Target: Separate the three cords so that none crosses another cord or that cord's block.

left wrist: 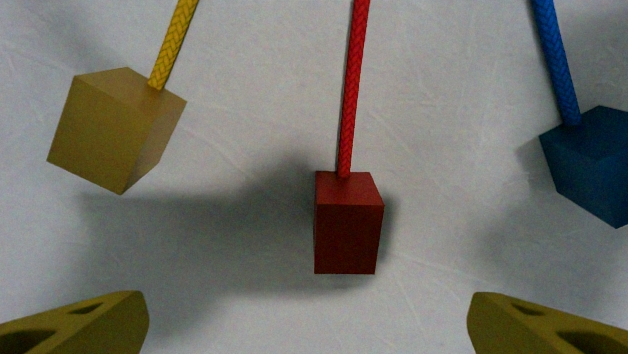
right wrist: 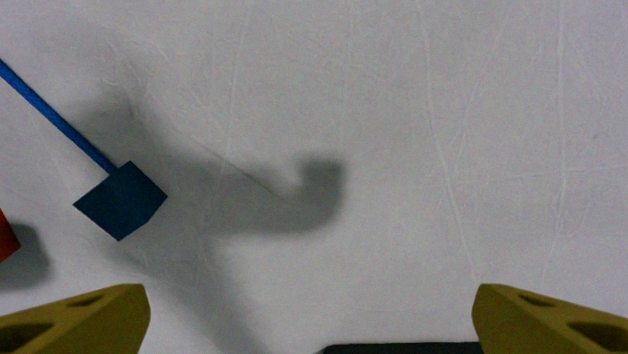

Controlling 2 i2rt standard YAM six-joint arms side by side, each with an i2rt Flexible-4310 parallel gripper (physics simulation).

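Frame: origin at the left arm's base, x ahead, y left, z up, level; metres.
Where they show: left gripper, fingertip midpoint: [left wrist: 308, 305]; right gripper, fingertip midpoint: [right wrist: 312, 297].
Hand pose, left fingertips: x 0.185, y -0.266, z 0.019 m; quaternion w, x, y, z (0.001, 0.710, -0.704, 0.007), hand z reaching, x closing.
Each offset is from my left fingertips to the top centre of the thing. "pt": to the spot under its first point. Level surfaces: height alone.
A yellow block {dx +0.037, dy +0.072, dz -0.037 m} [left wrist: 107, 132] with its yellow cord {pt dx +0.067, dy +0.052, dz -0.064 m} [left wrist: 173, 45] is at the upper left of the left wrist view. A red block {dx -0.004, dy -0.016, dz -0.037 m} [left wrist: 346, 235] with its red cord {pt dx +0.051, dy -0.018, dz -0.063 m} [left wrist: 353, 90] is at the middle. A blue block {dx +0.024, dy -0.124, dz -0.037 m} [left wrist: 592, 160] [right wrist: 121, 201] with its blue cord {pt dx +0.062, dy -0.098, dz -0.064 m} [left wrist: 556, 65] [right wrist: 55, 118] is at the right there. The cords lie apart where they show; their far ends are out of view. My left gripper [left wrist: 308, 305] is open, above the cloth and nearest the red block. My right gripper [right wrist: 312, 297] is open and empty, with the blue block ahead of its left finger.
A white, creased cloth {dz -0.069 m} [left wrist: 425, 320] [right wrist: 390, 125] lies under the blocks, with soft arm shadows across it. A corner of the red block [right wrist: 7, 240] shows at the left edge of the right wrist view. A black edge {pt dx -0.154, dy -0.325, dz -0.064 m} [right wrist: 400, 348] shows at the bottom there.
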